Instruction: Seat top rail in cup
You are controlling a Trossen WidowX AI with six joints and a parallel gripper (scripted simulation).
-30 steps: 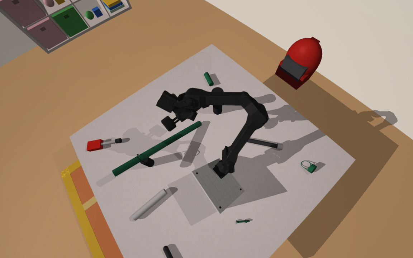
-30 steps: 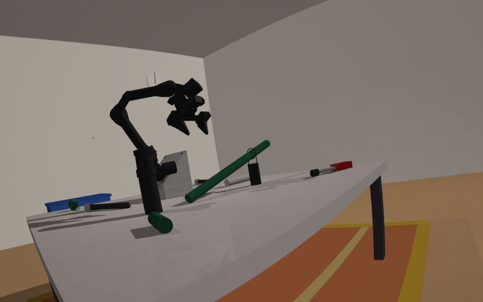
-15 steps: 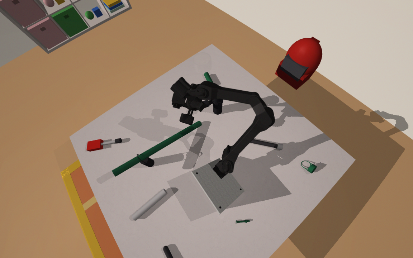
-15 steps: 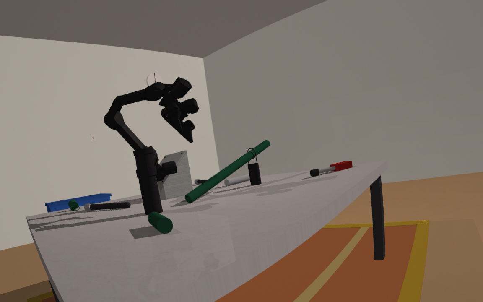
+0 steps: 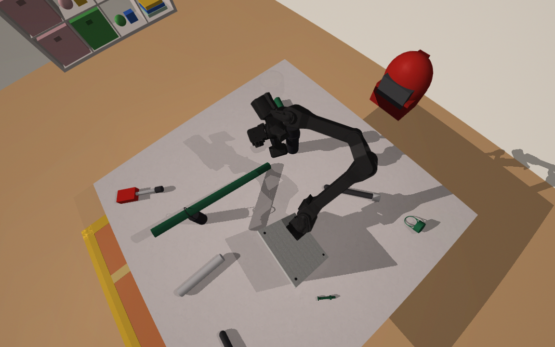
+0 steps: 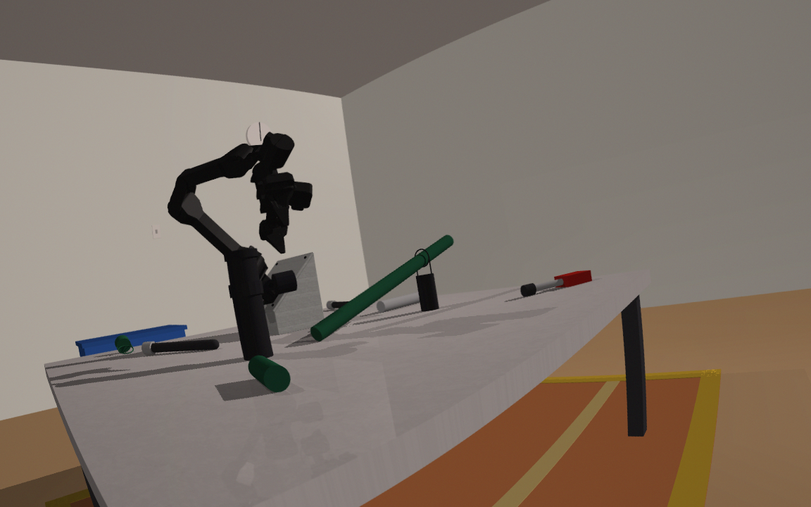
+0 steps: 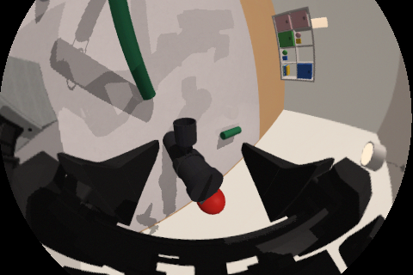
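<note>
Right now the black rail-end cup is 80 mm below my gripper tip, 40 mm to the right of it and 10 mm ahead of it. Also, from my gripper tip: short green cylinder: 220 mm to the right, 220 mm ahead, 200 mm below; short black post: 440 mm to the left, 110 mm below, 20 mm behind; grey tube: 560 mm to the left, 220 mm behind, 200 mm below.
</note>
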